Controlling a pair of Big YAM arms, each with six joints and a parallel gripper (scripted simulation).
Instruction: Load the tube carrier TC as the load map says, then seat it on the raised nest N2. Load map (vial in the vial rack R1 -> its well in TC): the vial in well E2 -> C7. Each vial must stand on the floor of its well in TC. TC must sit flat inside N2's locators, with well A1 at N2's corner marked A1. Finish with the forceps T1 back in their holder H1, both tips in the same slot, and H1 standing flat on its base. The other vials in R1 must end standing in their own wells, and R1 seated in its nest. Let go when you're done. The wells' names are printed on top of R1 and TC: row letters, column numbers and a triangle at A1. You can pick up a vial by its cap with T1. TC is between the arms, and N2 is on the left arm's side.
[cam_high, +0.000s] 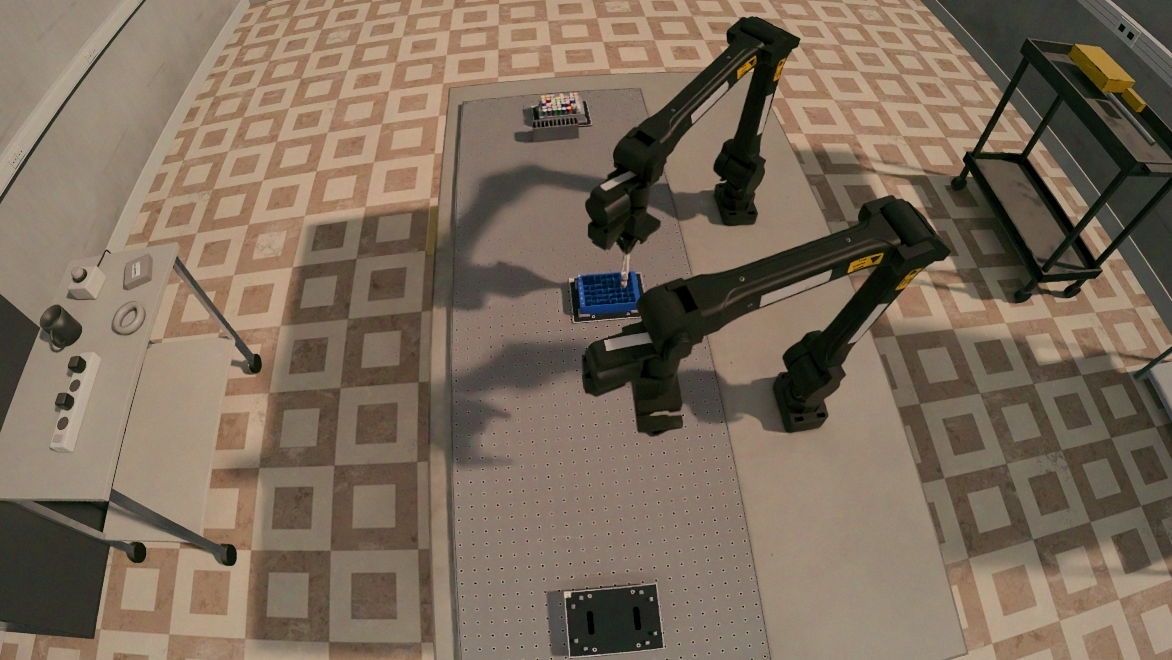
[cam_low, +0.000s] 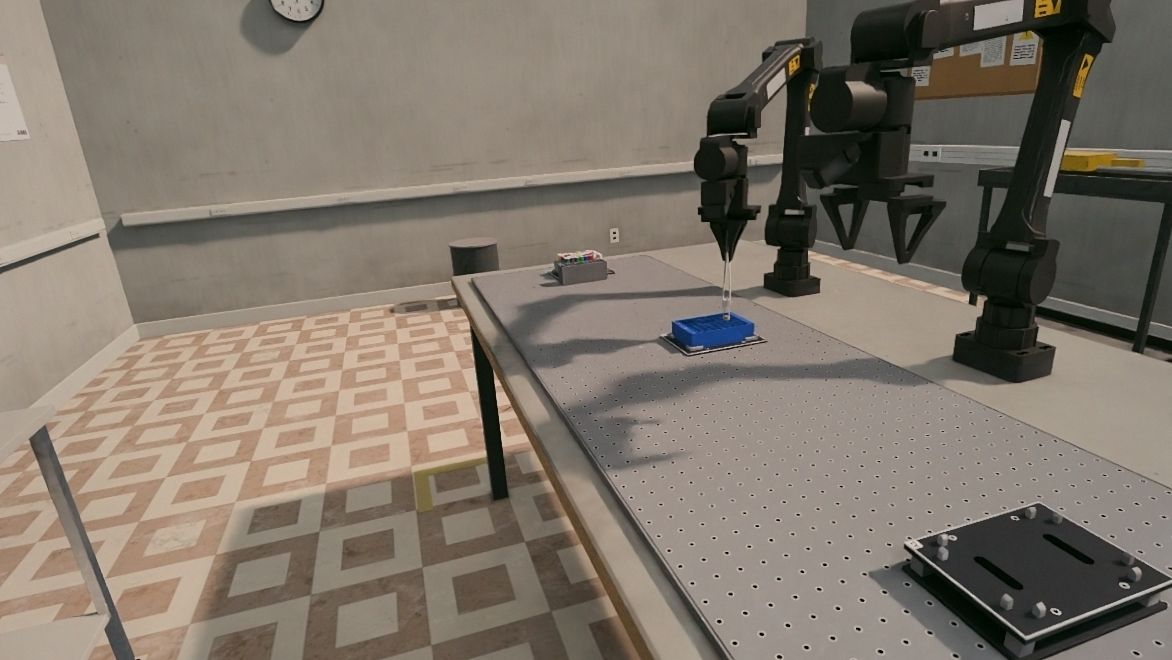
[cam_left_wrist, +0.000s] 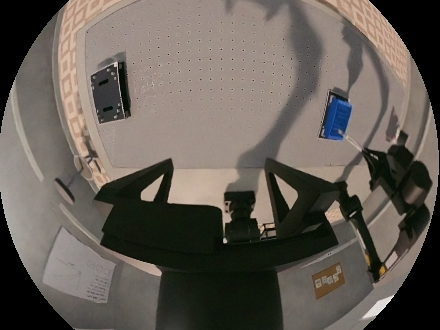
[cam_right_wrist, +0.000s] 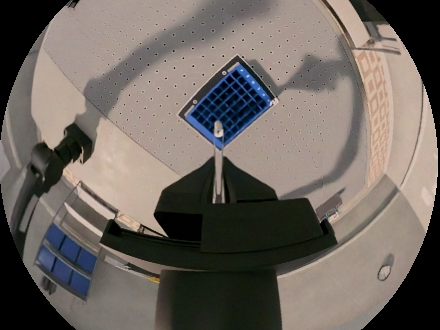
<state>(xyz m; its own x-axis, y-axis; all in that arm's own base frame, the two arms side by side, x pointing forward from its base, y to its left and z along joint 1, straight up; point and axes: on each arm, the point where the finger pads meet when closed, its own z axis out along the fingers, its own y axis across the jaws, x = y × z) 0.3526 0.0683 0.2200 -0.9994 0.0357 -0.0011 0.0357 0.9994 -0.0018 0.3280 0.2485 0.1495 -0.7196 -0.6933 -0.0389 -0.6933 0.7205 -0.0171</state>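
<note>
Right now my right hand is 3 cm above the forceps T1. Also, from my right hand: nest N2: 11 cm ahead, 70 cm to the left, 13 cm below.
</note>
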